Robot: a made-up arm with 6 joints. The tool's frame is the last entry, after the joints. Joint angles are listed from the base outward. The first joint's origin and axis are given. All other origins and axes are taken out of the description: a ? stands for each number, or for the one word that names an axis. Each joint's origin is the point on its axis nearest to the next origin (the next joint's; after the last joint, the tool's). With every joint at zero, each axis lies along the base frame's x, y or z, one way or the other. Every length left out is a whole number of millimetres.
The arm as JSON. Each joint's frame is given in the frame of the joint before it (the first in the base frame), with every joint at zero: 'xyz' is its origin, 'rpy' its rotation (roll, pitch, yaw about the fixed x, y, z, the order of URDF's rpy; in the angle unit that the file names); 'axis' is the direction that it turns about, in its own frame. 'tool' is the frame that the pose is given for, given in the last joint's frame.
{
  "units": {
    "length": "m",
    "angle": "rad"
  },
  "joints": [
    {
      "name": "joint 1",
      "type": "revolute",
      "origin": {
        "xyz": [
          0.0,
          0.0,
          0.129
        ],
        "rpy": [
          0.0,
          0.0,
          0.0
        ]
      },
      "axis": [
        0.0,
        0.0,
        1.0
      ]
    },
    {
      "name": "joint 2",
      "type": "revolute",
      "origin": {
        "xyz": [
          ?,
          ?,
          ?
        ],
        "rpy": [
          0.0,
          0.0,
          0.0
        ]
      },
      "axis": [
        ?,
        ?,
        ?
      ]
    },
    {
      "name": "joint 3",
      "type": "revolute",
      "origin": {
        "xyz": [
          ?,
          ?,
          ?
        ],
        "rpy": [
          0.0,
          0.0,
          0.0
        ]
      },
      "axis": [
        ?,
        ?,
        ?
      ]
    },
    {
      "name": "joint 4",
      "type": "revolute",
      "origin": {
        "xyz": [
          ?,
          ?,
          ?
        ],
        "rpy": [
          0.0,
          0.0,
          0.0
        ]
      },
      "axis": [
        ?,
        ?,
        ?
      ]
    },
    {
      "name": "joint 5",
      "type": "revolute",
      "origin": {
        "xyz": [
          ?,
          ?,
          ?
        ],
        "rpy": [
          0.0,
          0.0,
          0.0
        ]
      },
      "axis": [
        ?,
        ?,
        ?
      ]
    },
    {
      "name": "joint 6",
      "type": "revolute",
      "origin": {
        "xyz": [
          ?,
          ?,
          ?
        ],
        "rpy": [
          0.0,
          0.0,
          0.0
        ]
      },
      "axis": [
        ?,
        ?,
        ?
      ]
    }
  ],
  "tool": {
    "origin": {
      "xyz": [
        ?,
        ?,
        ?
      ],
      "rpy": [
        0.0,
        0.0,
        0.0
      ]
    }
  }
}
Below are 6 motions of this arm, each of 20 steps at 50 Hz.
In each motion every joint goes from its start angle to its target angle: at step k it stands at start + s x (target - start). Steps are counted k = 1, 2, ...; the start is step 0. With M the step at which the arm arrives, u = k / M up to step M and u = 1 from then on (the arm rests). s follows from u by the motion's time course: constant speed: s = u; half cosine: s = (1 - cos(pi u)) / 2; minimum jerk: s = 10 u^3 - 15 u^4 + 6 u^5.
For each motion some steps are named. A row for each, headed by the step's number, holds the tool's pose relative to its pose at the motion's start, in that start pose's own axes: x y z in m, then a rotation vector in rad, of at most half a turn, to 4 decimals.
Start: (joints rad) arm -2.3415 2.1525 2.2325 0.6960 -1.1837 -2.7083
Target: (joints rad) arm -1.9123 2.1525 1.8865 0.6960 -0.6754 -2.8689
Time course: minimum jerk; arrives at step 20
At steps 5, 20:
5: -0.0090 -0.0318 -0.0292 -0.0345 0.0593 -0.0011
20: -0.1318 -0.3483 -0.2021 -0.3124 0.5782 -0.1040

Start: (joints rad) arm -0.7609 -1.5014 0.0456 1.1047 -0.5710 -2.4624
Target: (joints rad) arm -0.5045 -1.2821 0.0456 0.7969 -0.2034 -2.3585
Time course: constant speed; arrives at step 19
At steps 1, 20:
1: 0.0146 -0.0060 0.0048 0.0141 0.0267 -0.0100
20: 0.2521 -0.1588 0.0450 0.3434 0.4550 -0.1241

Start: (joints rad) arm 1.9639 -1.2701 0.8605 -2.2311 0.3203 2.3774
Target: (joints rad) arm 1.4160 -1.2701 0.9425 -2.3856 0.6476 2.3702
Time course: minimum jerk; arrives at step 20
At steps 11, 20:
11: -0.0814 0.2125 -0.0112 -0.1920 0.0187 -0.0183
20: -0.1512 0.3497 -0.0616 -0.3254 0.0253 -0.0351

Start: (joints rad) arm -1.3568 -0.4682 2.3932 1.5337 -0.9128 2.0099
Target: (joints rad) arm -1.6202 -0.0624 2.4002 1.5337 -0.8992 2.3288
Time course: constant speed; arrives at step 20
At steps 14, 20:
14: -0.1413 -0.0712 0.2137 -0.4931 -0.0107 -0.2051
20: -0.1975 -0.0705 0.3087 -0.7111 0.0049 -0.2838

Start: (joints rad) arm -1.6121 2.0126 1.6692 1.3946 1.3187 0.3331
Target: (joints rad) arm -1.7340 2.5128 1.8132 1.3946 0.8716 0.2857
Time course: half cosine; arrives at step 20
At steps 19, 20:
19: -0.1789 0.3712 0.1563 0.3711 0.5482 0.2784
20: -0.1799 0.3732 0.1578 0.3734 0.5514 0.2804

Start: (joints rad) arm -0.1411 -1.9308 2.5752 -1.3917 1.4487 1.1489
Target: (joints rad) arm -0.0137 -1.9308 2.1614 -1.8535 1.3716 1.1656
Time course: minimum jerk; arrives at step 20
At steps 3, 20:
3: -0.0006 -0.0038 -0.0039 -0.0102 0.0107 -0.0012
20: -0.0045 -0.1614 -0.1032 -0.3689 0.3664 -0.1585

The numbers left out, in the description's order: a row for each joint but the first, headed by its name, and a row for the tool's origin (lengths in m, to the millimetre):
joint 2: xyz 0.0 0.0 0.0, axis 0.0 1.0 0.0
joint 3: xyz 0.0 0.0 0.561, axis 0.0 -1.0 0.0
joint 4: xyz 0.437 0.0 0.0, axis -1.0 0.0 0.0
joint 5: xyz 0.0 -0.175 0.0, axis 0.0 -1.0 0.0
joint 6: xyz 0.0 0.0 0.0, axis -1.0 0.0 0.0
tool: xyz 0.0 0.0 0.0

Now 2 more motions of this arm.
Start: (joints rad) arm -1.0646 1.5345 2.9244 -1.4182 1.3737 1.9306
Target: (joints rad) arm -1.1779 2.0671 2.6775 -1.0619 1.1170 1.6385
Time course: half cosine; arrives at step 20
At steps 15, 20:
15: 0.0191 -0.3491 -0.3720 -0.4939 -0.2415 0.3103
20: 0.0234 -0.4286 -0.4128 -0.5813 -0.2538 0.3820

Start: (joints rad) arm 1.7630 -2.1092 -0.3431 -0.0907 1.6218 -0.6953
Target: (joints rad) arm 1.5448 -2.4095 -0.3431 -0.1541 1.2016 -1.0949
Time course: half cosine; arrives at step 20
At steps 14, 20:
14: 0.0535 0.1571 0.0242 0.3834 0.1618 0.0033
20: 0.0598 0.1985 0.0322 0.4839 0.2078 -0.0036

